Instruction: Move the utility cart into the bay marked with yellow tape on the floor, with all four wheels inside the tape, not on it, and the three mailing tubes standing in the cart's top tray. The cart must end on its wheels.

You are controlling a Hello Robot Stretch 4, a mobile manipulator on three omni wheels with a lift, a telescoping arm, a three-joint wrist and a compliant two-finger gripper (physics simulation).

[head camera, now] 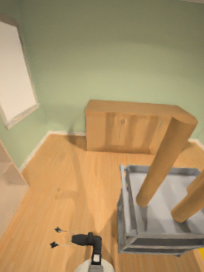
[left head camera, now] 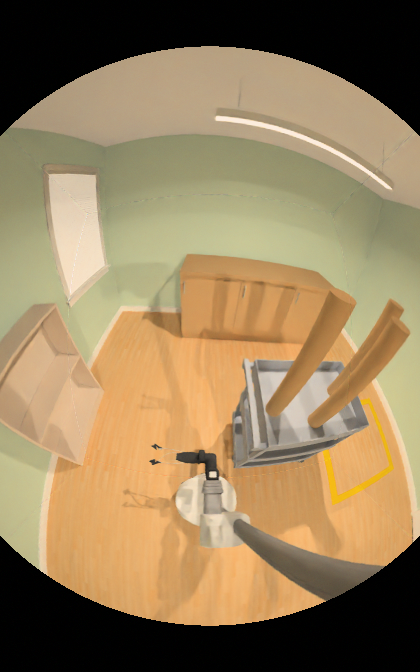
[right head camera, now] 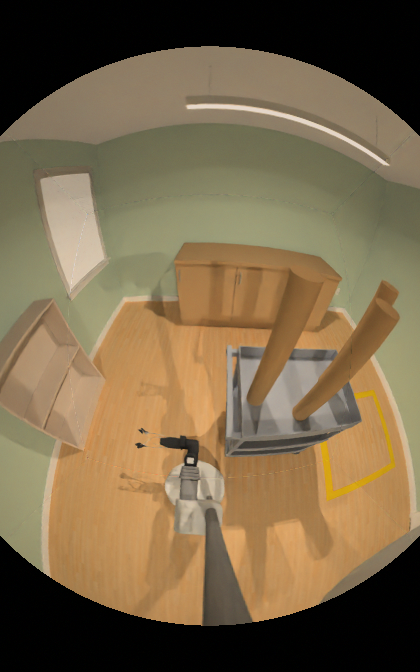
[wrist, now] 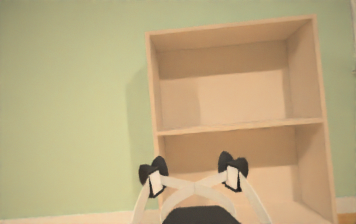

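Note:
The grey utility cart [head camera: 165, 238] [left head camera: 300, 439] [right head camera: 280, 435] stands upright to the right of my gripper. Its lower parts and most wheels are hidden. Three brown mailing tubes, the left one [head camera: 165, 160] [left head camera: 312, 352] [right head camera: 285, 340], the front right one [left head camera: 360, 372] [right head camera: 347, 357] and the rear right one [left head camera: 370, 341] [right head camera: 389, 290], stand in its top tray, leaning. The yellow tape [head camera: 202, 252] [left head camera: 362, 485] [right head camera: 360, 482] shows right of the cart, partly hidden behind it. My gripper [head camera: 56, 237] [left head camera: 155, 454] [right head camera: 141, 438] [wrist: 192, 166] is open and empty, pointing left, away from the cart.
A pale two-compartment bookshelf [left head camera: 25, 332] [right head camera: 25, 330] [wrist: 240, 127] stands at the left wall, ahead of the fingers in the wrist view. A low wooden cabinet [head camera: 100, 130] [left head camera: 210, 310] [right head camera: 205, 295] stands at the back wall, behind the cart. The right wall runs close beyond the tape.

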